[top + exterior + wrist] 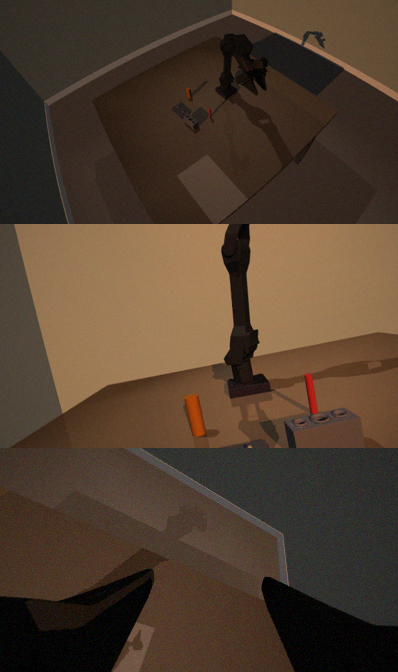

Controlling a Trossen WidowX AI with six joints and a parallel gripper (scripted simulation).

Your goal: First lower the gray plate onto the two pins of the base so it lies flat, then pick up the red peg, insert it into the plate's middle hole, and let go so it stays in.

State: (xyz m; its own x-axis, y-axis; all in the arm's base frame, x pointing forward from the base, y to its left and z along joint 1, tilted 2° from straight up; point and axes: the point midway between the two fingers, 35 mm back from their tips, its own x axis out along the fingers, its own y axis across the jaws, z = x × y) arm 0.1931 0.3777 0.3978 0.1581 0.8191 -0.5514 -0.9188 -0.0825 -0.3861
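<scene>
Right now my gripper tip is 17 cm short of the gray plate, 35 cm to the left of it and 36 cm above it. From my gripper tip the other things lie so: orange cylinder: 3 cm ahead, 55 cm to the right, 36 cm below; then red peg: 5 cm ahead, 32 cm to the right, 36 cm below; then base: 15 cm ahead, 49 cm to the right, 39 cm below.
</scene>
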